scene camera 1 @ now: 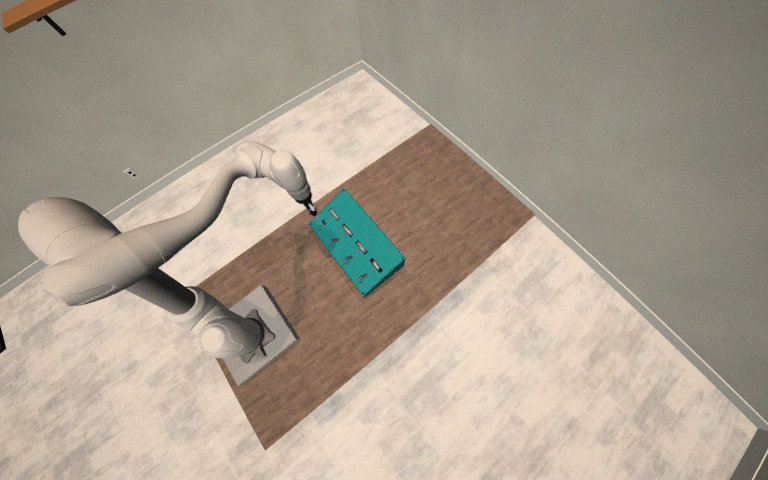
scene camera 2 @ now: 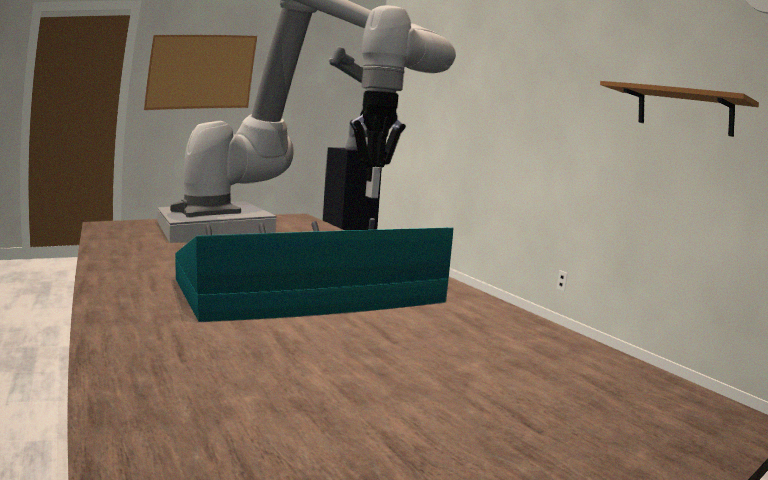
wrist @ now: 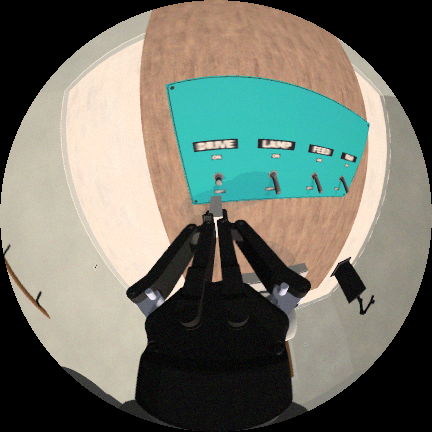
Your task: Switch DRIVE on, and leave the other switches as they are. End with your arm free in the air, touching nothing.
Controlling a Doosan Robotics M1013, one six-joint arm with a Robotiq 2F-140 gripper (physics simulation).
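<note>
The teal switch panel stands on the table. In the wrist view, the DRIVE lever looks short and foreshortened, pointing roughly toward the camera, unlike the others; its exact position is hard to tell. The LAMP lever, FEED lever and rightmost lever tilt down toward their lower, OFF-side labels. My gripper is shut and empty, with its pale tip pointing down. It hangs above the panel's DRIVE end, visibly apart from the DRIVE lever in scene camera 2.
The brown table carries the panel and the arm's grey base plate. A wall shelf is at the right in scene camera 2. A dark cabinet stands behind the gripper there.
</note>
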